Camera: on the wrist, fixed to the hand. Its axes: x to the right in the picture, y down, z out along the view.
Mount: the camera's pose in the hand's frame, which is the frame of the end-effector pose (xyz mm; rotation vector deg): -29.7 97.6 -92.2 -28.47 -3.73 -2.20
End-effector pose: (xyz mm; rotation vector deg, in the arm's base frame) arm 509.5 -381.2 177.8 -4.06 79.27 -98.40
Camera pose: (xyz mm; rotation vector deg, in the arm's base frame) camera 534.9 -289.1 78.9 -24.48 99.57 -77.47
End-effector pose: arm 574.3 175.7 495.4 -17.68 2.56 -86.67
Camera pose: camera 647.1 191.7 379.9 -43.46 21.09 -86.79
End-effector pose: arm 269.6 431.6 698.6 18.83 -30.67 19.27
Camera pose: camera 247.6 548.0 628.7 -7.52 -37.56 8.42
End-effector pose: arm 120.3 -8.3 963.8 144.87 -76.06 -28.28
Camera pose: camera 68.9 -32.8 1089.0 122.74 -58.38 -46.21
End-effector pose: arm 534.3 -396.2 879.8 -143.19 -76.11 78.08
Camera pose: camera 655.7 -445.1 922.0 119.85 85.07 -54.73
